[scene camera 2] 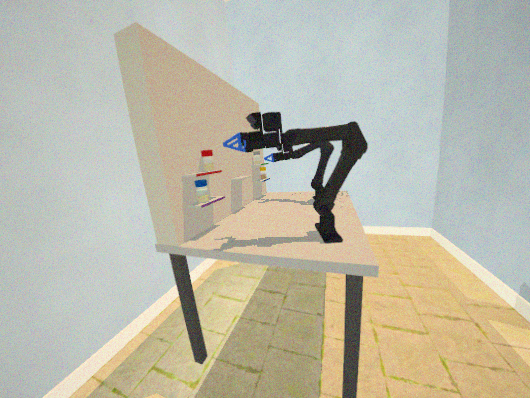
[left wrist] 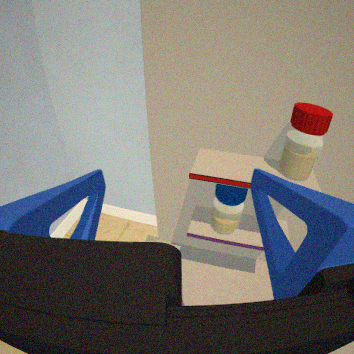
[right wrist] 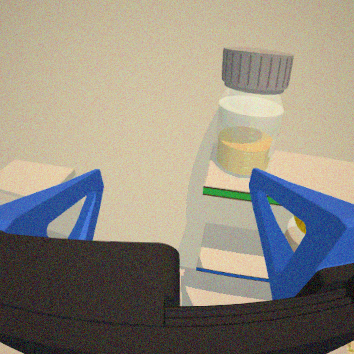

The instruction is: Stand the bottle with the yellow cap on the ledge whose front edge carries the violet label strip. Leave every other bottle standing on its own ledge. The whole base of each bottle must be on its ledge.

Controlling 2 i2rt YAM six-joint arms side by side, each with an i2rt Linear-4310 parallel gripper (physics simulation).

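Frame: origin at the left arm's base, x ahead, y left, z up, level; millimetres.
Seen in the pictures: left gripper, fingertip midpoint: [scene camera 2: 226, 145] [left wrist: 177, 177]; right gripper, fingertip midpoint: [scene camera 2: 264, 159] [right wrist: 175, 176]; left arm's base at its link origin: [scene camera 2: 327, 232].
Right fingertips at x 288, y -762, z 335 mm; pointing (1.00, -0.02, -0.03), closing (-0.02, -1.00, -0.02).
Note:
Pixels of each thing's top centre, then the offset from my right fingertips to it. "spot": a spot on its surface instead.
- yellow-capped bottle at its top centre: [scene camera 2: 262, 167] dz -72, dx +34, dy -160 mm
- violet strip at a spot on its surface: [left wrist: 225, 241] [scene camera 2: 211, 202] spot: dz -182, dx +235, dy +672 mm
- blue-capped bottle at its top centre: [left wrist: 232, 182] [scene camera 2: 200, 180] dz -72, dx +273, dy +671 mm
- red-capped bottle at its top centre: [left wrist: 313, 108] [scene camera 2: 206, 150] dz +68, dx +257, dy +576 mm
- grey-capped bottle at its top centre: [right wrist: 258, 49] [scene camera 2: 256, 151] dz +68, dx +67, dy -67 mm
- red strip at a spot on its surface: [left wrist: 219, 180] spot: dz -43, dx +243, dy +701 mm
- green strip at a spot on its surface: [right wrist: 227, 194] spot: dz -44, dx +29, dy -45 mm
- blue strip at a spot on its surface: [right wrist: 230, 274] spot: dz -183, dx +22, dy -68 mm
The yellow-capped bottle [scene camera 2: 263, 173] stands on the lower far ledge; in the right wrist view its cap [right wrist: 300, 224] shows partly through the right finger. The violet strip [scene camera 2: 213, 201] [left wrist: 225, 241] edges the lower near ledge, where a blue-capped bottle [scene camera 2: 201, 192] [left wrist: 226, 220] stands. A red-capped bottle [scene camera 2: 207, 161] [left wrist: 299, 152] stands on the ledge above. A grey-capped bottle [scene camera 2: 257, 157] [right wrist: 245, 145] stands on the upper far ledge. My left gripper [scene camera 2: 225, 144] [left wrist: 177, 177] is open, above and in front of the near ledges. My right gripper [scene camera 2: 265, 158] [right wrist: 175, 176] is open before the far ledges.
The upper ledges carry a red strip [scene camera 2: 209, 173] [left wrist: 219, 180] and a green strip [right wrist: 227, 194]. A blue strip [right wrist: 230, 274] edges the lower far ledge. A plain block [scene camera 2: 240, 194] [right wrist: 37, 175] stands between the ledge units. A tall wall panel [scene camera 2: 190, 105] rises behind them.

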